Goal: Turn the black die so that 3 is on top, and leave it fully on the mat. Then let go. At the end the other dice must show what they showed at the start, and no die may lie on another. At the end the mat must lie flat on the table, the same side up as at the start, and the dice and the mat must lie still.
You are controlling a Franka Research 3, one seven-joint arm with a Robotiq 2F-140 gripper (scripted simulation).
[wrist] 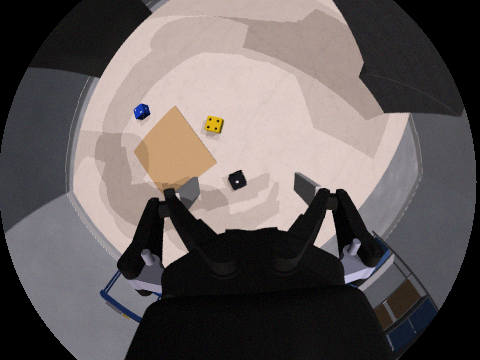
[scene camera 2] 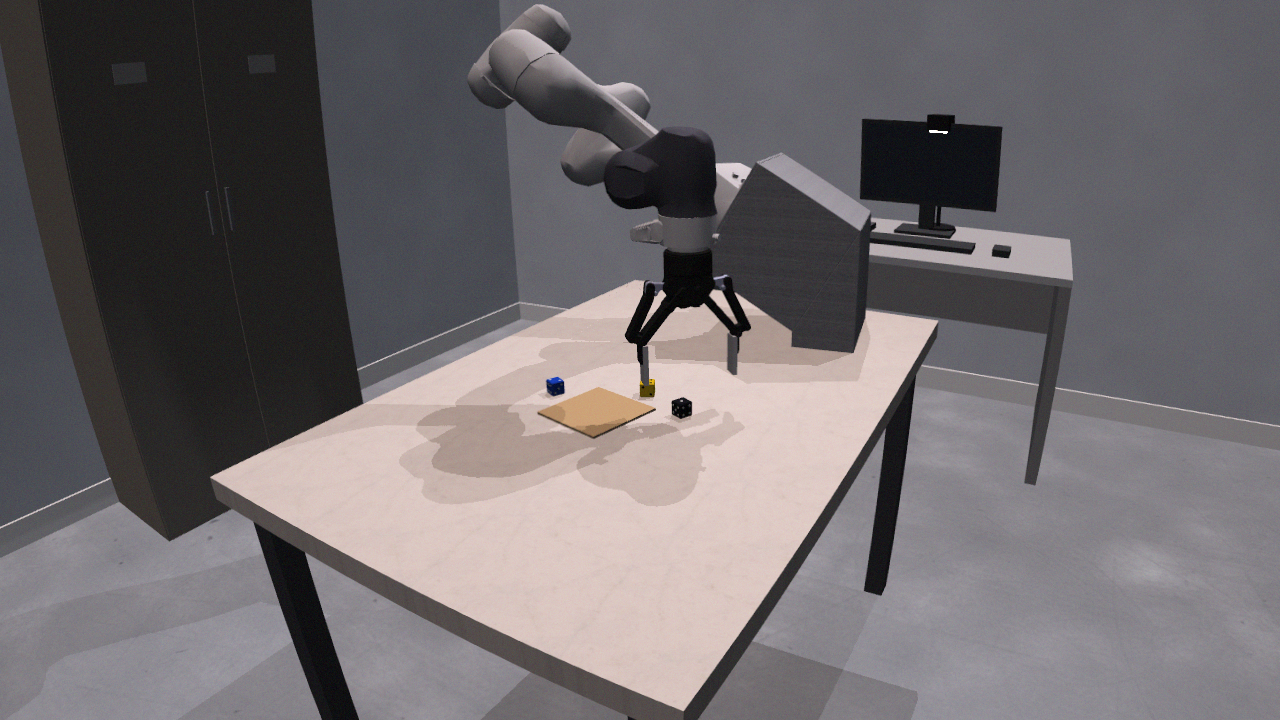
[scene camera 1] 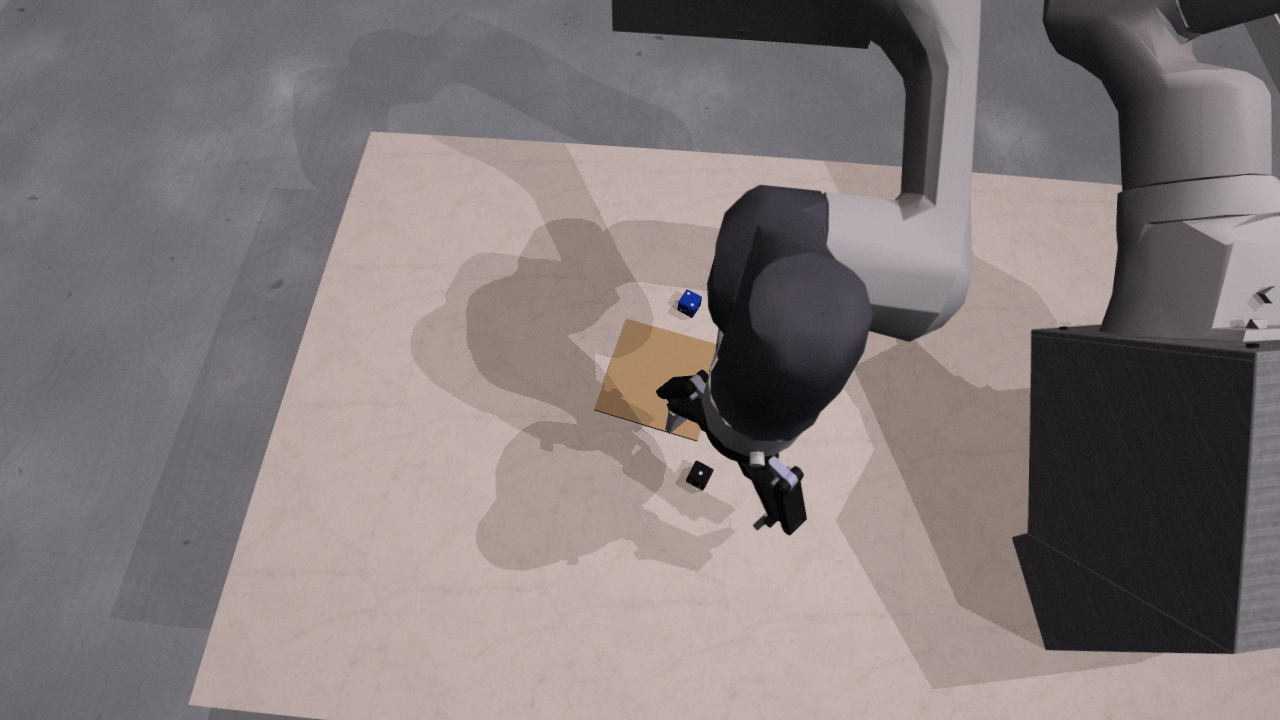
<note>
I see my gripper and a tan mat.
My gripper shows as well in the wrist view and in scene camera 1.
</note>
